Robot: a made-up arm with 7 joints.
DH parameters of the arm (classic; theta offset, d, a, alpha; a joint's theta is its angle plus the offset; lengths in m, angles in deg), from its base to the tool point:
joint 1: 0 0.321 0 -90
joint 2: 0 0 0 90
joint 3: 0 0.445 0.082 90
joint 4: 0 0 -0.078 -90
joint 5: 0 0.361 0 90
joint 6: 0 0 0.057 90
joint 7: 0 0 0 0
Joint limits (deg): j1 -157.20..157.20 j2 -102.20..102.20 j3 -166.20..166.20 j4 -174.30..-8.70 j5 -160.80..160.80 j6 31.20..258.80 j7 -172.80..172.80
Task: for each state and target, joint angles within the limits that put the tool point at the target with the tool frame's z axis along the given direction. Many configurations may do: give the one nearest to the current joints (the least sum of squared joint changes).
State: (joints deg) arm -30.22 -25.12 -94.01 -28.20 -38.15 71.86 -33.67
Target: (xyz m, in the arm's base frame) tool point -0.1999 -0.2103 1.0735 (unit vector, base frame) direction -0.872 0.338 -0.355
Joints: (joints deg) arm -20.13 18.51 -143.95 -69.95 -30.21 111.16 -33.67
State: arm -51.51 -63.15 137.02 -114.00 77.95 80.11 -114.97
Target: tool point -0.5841 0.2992 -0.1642 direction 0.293 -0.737 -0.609
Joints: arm -8.82 -99.86 151.78 -64.58 67.62 96.61 -114.97
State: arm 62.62 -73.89 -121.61 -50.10 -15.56 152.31 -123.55
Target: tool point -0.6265 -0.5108 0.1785 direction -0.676 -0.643 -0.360
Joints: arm 33.00 -86.53 -153.60 -41.08 7.15 194.58 -123.55
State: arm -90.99 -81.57 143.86 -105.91 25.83 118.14 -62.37
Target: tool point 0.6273 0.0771 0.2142 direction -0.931 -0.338 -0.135
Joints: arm -128.48 -73.34 117.32 -104.47 8.27 73.47 -62.37
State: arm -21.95 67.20 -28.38 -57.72 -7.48 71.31 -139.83
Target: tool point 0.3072 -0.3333 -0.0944 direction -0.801 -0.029 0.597
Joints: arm -20.48 84.56 -23.57 -110.41 -34.15 77.38 -139.83
